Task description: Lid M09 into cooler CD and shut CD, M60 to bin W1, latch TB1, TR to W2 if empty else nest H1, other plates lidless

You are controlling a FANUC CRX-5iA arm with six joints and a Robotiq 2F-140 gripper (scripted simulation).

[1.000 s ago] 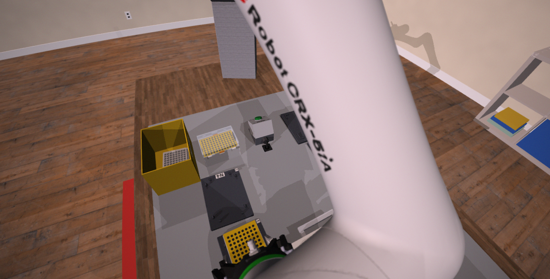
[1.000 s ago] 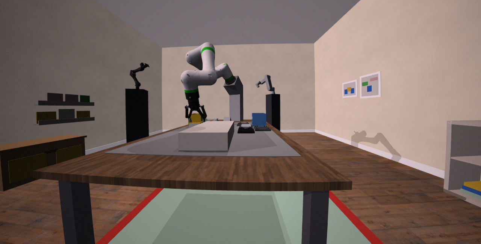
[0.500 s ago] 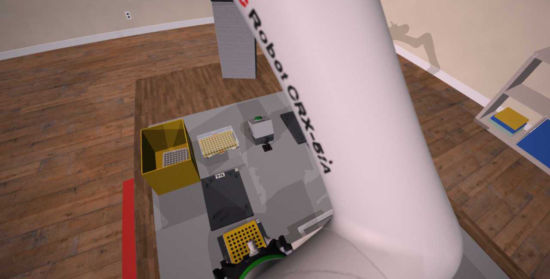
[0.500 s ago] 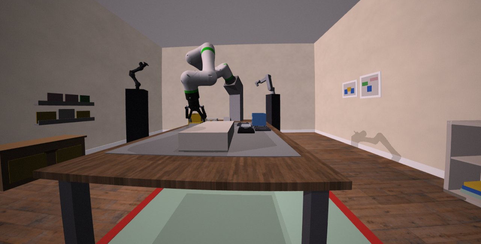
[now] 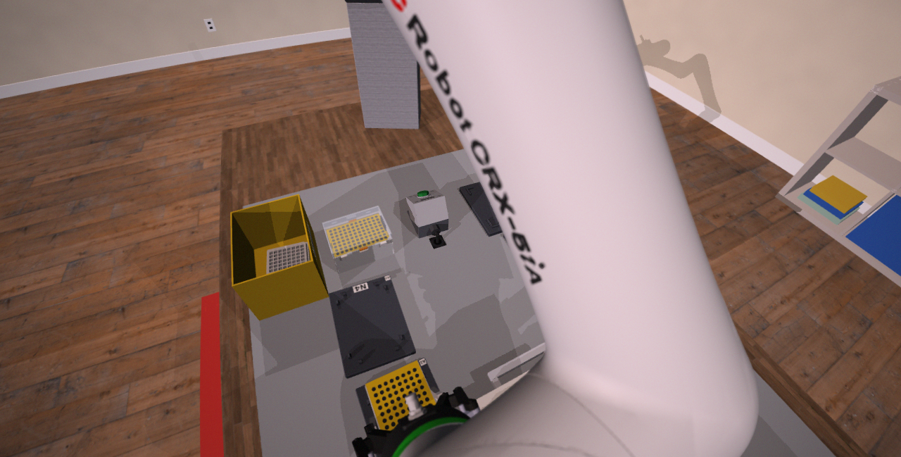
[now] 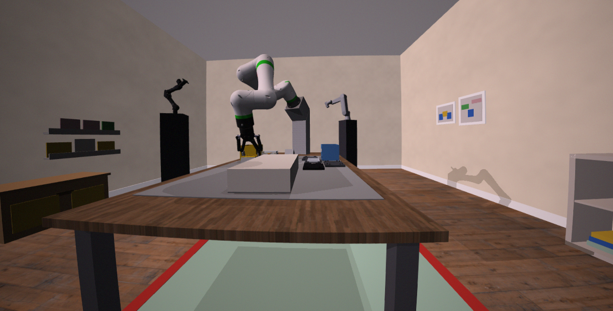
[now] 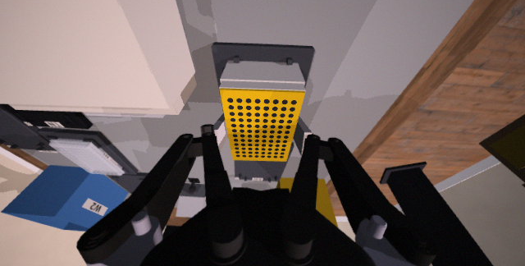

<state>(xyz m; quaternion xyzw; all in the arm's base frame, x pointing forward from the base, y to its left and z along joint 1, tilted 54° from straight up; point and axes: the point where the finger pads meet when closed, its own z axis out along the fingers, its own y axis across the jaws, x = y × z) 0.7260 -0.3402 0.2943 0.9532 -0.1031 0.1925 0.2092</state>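
Now: hand 1 cm past the yellow tip rack TR and 1 cm above it. Round my hand: nest N4: 17 cm behind, 7 cm to the left, 6 cm below; lid: 19 cm ahead, 13 cm to the left, 4 cm below; nest N2: 6 cm below.
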